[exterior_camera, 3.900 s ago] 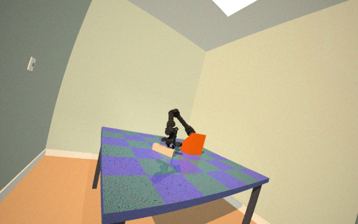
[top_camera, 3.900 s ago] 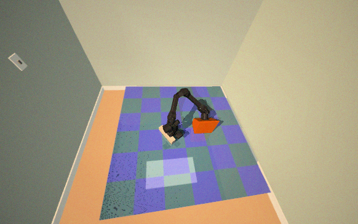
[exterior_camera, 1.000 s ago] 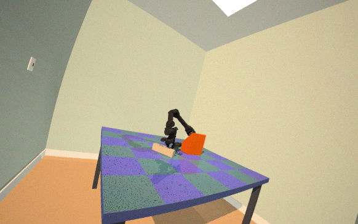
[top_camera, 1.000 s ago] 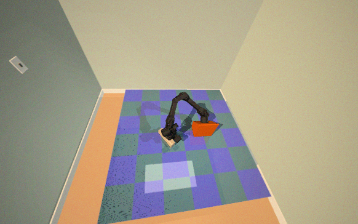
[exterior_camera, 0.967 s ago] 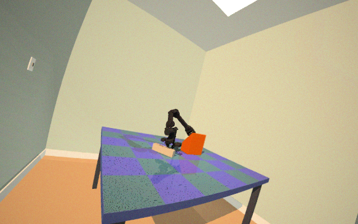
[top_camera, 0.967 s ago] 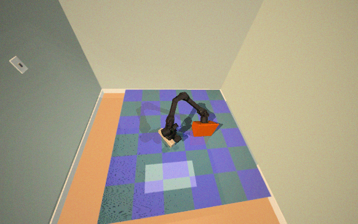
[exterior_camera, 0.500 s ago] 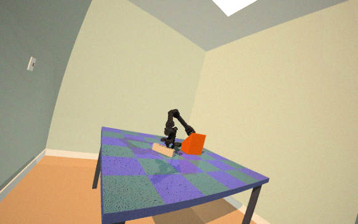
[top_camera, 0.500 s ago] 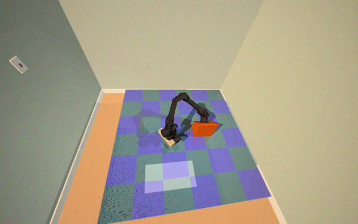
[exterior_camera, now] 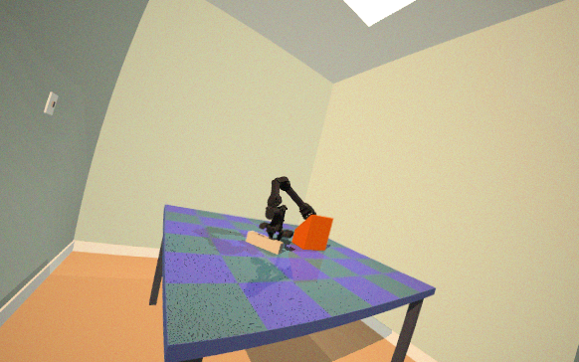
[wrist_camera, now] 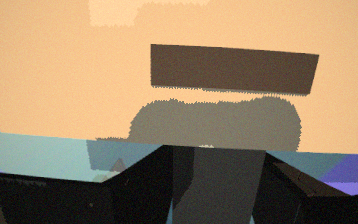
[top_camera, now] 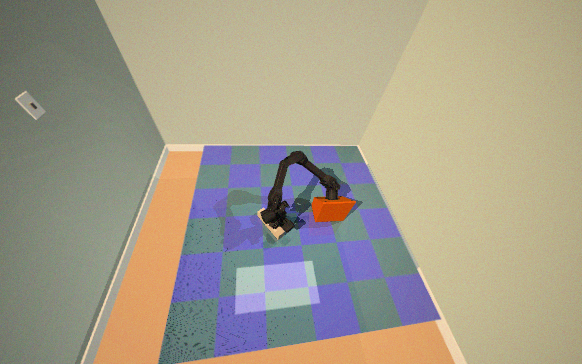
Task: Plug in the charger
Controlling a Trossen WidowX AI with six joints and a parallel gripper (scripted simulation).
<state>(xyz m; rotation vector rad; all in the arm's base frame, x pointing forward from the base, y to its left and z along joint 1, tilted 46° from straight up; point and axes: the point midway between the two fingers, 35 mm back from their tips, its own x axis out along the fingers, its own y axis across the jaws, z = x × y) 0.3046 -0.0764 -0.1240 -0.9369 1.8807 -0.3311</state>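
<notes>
My gripper tip is now 1 cm to the right of the two-prong charger, 1 cm below it and 1 cm short of it.
</notes>
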